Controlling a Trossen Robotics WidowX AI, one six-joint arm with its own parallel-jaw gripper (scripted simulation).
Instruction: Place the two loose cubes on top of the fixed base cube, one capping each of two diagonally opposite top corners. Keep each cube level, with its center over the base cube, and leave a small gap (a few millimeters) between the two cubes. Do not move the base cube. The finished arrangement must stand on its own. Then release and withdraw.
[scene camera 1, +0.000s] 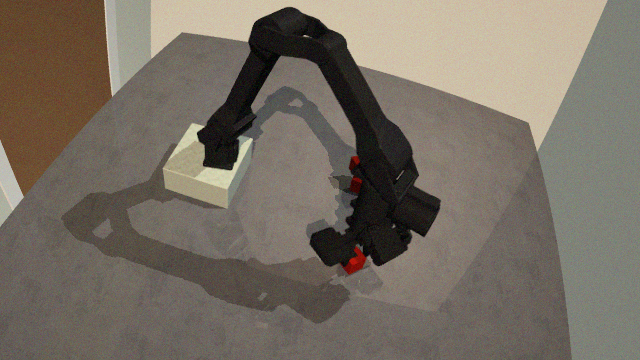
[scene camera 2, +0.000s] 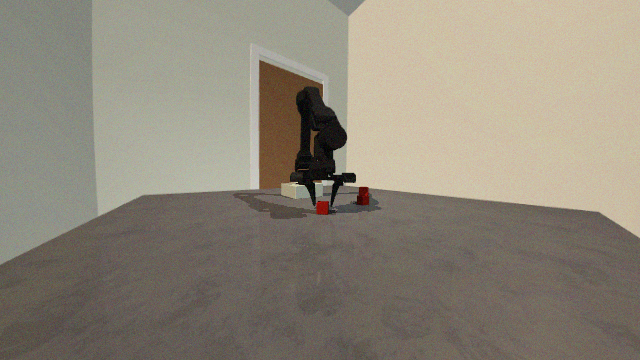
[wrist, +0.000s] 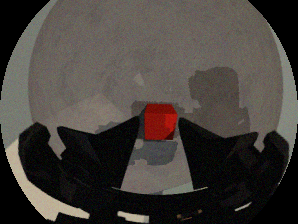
Labels:
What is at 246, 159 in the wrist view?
My gripper.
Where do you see my gripper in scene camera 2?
At 322, 206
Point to my gripper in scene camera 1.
354, 260

